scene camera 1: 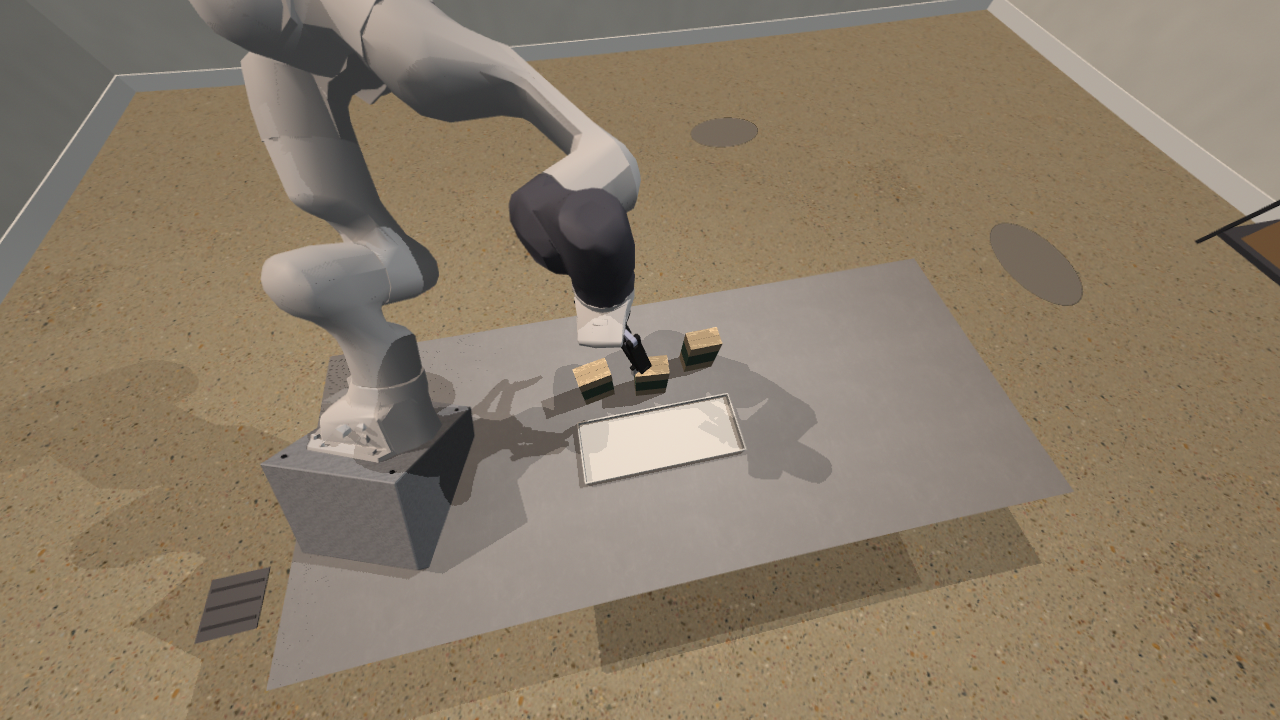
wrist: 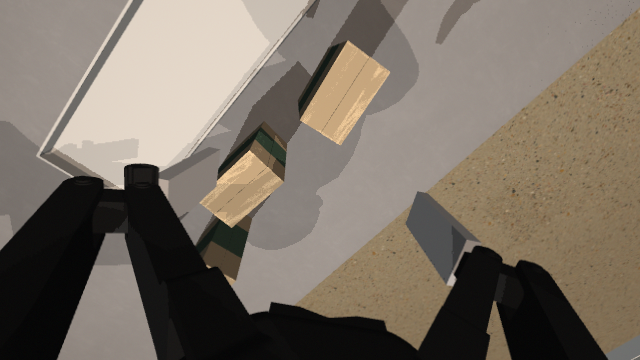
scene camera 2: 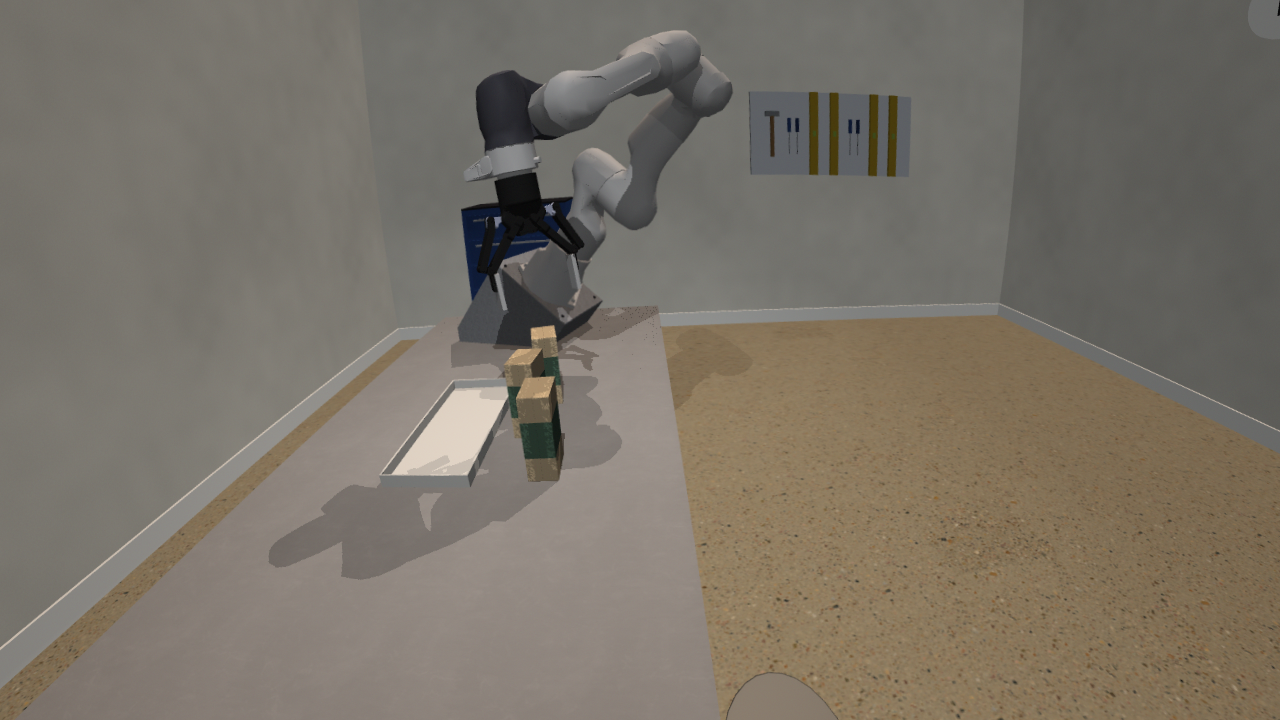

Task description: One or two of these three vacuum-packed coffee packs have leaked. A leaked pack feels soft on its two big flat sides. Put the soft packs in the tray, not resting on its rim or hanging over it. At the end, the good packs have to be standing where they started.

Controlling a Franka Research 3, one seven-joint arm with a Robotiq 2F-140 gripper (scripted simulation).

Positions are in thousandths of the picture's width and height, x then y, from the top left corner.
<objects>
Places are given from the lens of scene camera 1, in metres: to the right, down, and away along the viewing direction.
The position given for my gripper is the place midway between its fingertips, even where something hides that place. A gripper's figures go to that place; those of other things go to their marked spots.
my gripper (scene camera 1: 480,481): -0.06, -0.03, 0.75
white tray (scene camera 1: 484,617): -0.05, 0.21, 0.89
</objects>
